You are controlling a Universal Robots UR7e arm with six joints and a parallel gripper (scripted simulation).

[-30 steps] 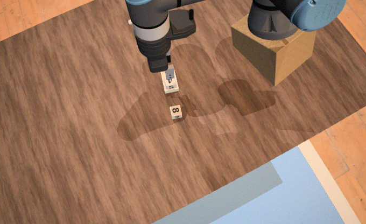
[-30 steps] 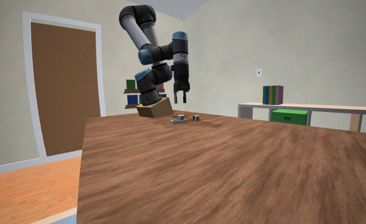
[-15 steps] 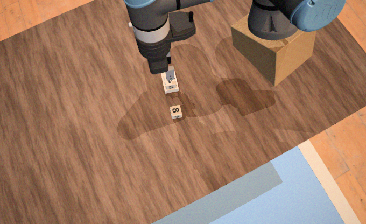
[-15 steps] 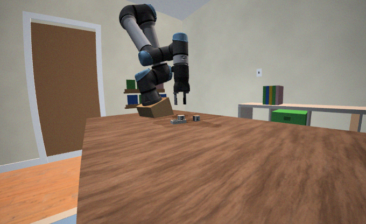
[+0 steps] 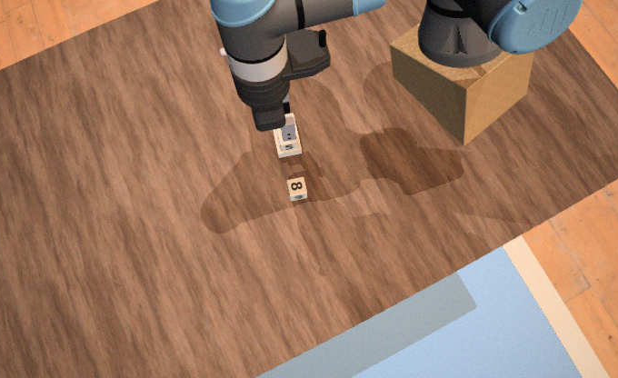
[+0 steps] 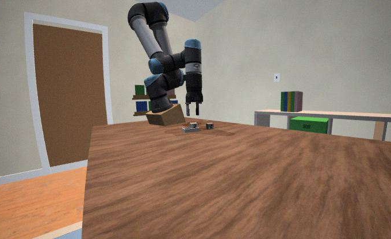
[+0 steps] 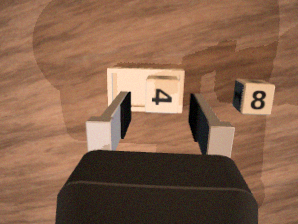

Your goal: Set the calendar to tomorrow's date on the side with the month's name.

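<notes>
Now: the digit cube 7 cm below my hand. The rest, counted from my hand: calendar tray 2 cm to the right, 8 cm below.
</notes>
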